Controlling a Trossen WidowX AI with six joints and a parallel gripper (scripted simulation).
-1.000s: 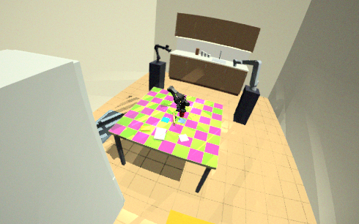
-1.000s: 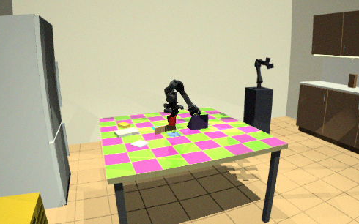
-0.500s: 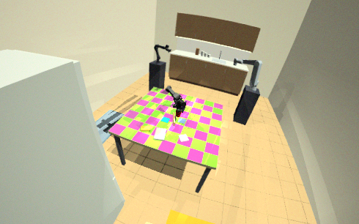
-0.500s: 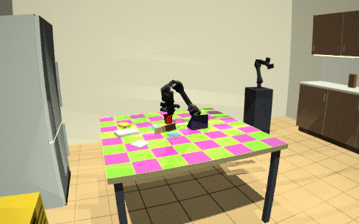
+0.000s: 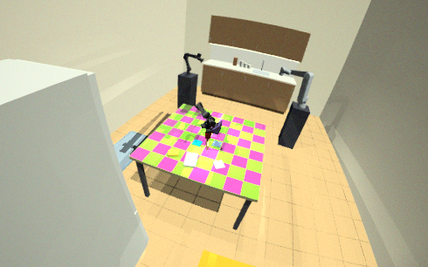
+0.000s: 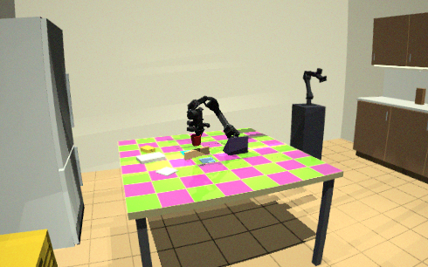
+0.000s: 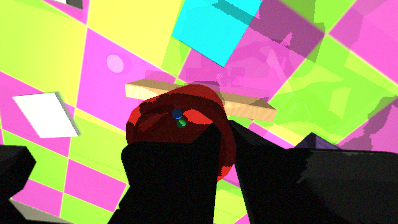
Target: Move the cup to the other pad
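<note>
Right now my gripper tip is 7 cm short of the cyan pad, 8 cm to the left of it and 13 cm above it. Also, from my gripper tip: light blue pad: 3 cm behind, 12 cm to the left, 13 cm below; then wooden block: 2 cm ahead, 2 cm to the left, 11 cm below; then red cup: 3 cm ahead, 2 cm to the left.
</note>
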